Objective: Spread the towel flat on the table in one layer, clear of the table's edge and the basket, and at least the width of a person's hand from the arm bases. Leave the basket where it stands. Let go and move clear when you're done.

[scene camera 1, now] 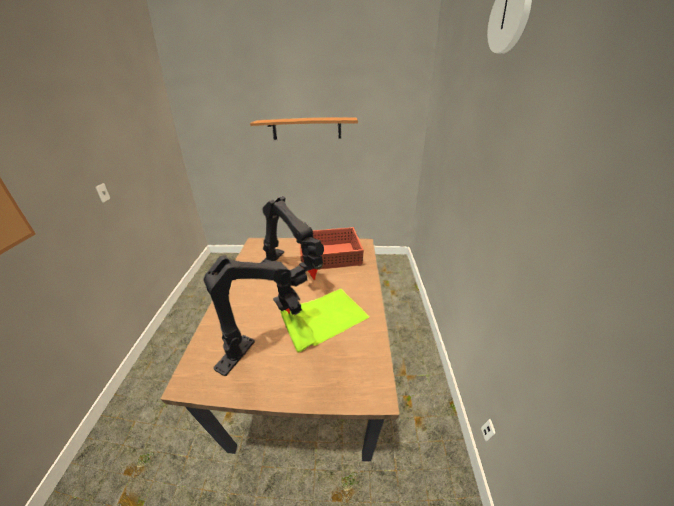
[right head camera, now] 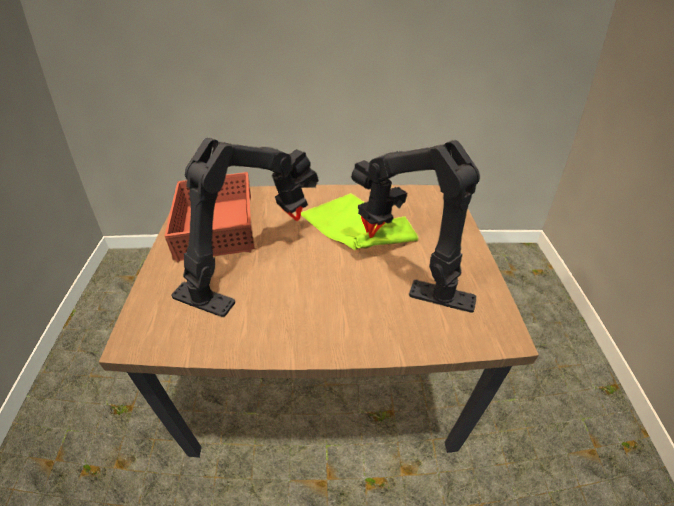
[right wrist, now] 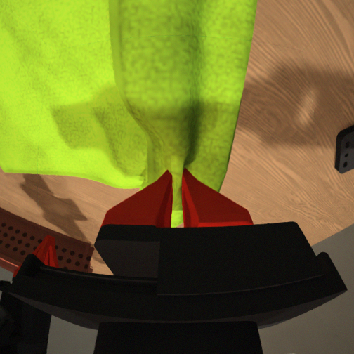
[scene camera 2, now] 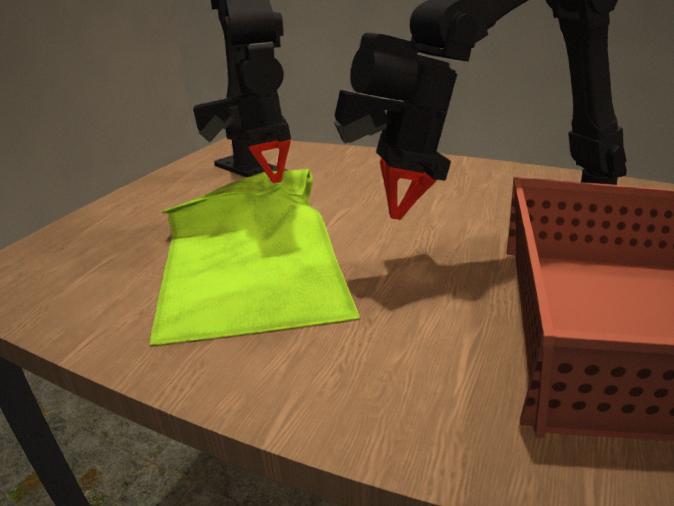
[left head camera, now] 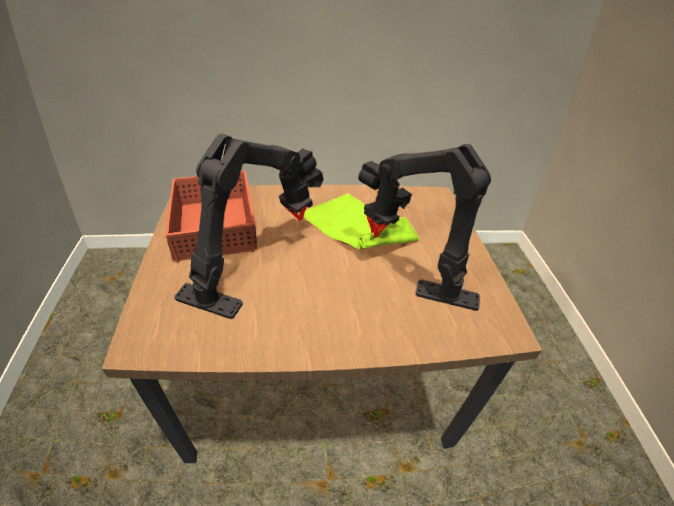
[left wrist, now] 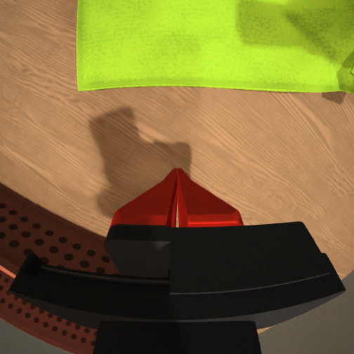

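A lime-green towel [left head camera: 334,217] [right head camera: 329,215] [scene camera 1: 340,315] [scene camera 2: 244,294] [left wrist: 150,45] [right wrist: 45,60] lies on the table [left head camera: 315,315]. Its far part in scene camera 2 is flat; the part nearer the right arm is folded over and raised in a ridge. My right gripper [left head camera: 375,234] [right head camera: 370,235] [scene camera 1: 288,310] [scene camera 2: 276,180] [right wrist: 176,174] is shut on the towel at this folded part, slightly above the table. My left gripper [left head camera: 300,218] [right head camera: 296,218] [scene camera 1: 314,278] [scene camera 2: 396,218] [left wrist: 177,174] is shut and empty, in the air between towel and basket.
The red perforated basket [left head camera: 239,239] [right head camera: 236,239] [scene camera 1: 342,258] [scene camera 2: 530,250] stands behind the left arm, at the left in the head views. The right arm's base plate [left head camera: 468,299] [scene camera 1: 220,366] is bolted nearer the front. The far table edge lies behind the towel in the head views.
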